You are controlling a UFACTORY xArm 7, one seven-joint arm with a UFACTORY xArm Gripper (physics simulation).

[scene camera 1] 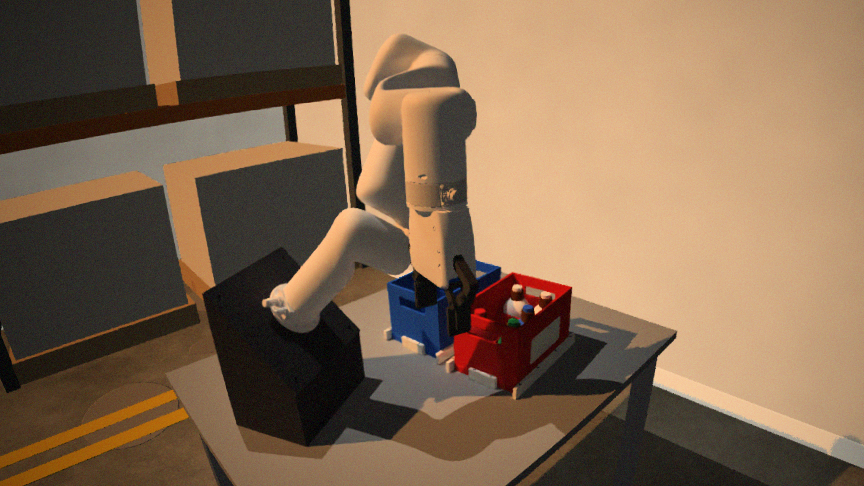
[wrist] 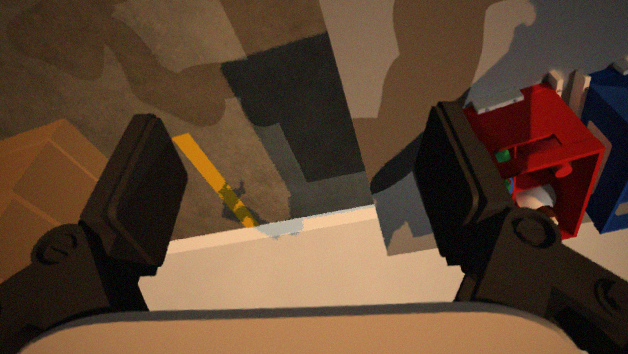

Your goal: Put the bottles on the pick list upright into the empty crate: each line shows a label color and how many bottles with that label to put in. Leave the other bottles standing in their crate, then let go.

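Places are measured from the arm's base along level axes (x back, y right, z up), in centimetres.
Where they show: gripper, fingertip midpoint: point(scene camera 1: 442, 318) point(wrist: 298, 140); arm's base, origin of the base link: point(scene camera 1: 294, 308).
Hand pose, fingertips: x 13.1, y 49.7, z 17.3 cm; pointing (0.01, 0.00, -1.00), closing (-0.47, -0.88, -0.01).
Observation:
Things, the pixels of their top centre, and the offset from my fingertips. "spot": a spot on its surface instead. Level surfaces: height alone.
- red crate, middle of its top: point(wrist: 533, 214) point(scene camera 1: 515, 297) dz -23.7, dx -54.2, dy -15.7 cm
- white bottle, middle of its top: point(wrist: 551, 225) point(scene camera 1: 517, 286) dz -24.9, dx -63.1, dy -19.4 cm
- bottle with a blue cap, middle of its top: point(scene camera 1: 528, 306) dz -24.9, dx -53.5, dy -11.7 cm
- green cap, middle of its top: point(wrist: 502, 189) point(scene camera 1: 513, 320) dz -24.9, dx -45.4, dy -11.7 cm
- red cap, surface spot: point(wrist: 563, 169) point(scene camera 1: 478, 312) spot: dz -25.0, dx -45.3, dy -21.1 cm
- blue crate, middle of its top: point(scene camera 1: 445, 274) dz -23.7, dx -58.1, dy -39.3 cm
- grey table, its level: dz -41.2 cm
The red crate point(scene camera 1: 486, 351) point(wrist: 530, 115) holds several upright bottles. They include a white bottle point(scene camera 1: 515, 307) point(wrist: 536, 197) with a brown neck, a bottle with a blue cap point(scene camera 1: 528, 310), a green cap point(scene camera 1: 512, 322) point(wrist: 502, 156) and a red cap point(scene camera 1: 480, 312) point(wrist: 563, 169). Most labels are hidden. The blue crate point(scene camera 1: 409, 315) point(wrist: 611, 112) stands beside it; no bottle shows in it, but its inside is largely hidden. My gripper point(scene camera 1: 442, 315) point(wrist: 298, 140) is open and empty, overlapping both crates in the scene view. The crates lie at the right edge of the wrist view. The pick list is not readable.
Both crates stand on the grey table point(scene camera 1: 398, 377) between low pale blocks point(scene camera 1: 482, 379). The dark robot base point(scene camera 1: 265, 356) stands on the table at the left. A shelf rack point(scene camera 1: 348, 108) with large boxes stands behind, and the wall point(scene camera 1: 694, 151) rises beyond the table.

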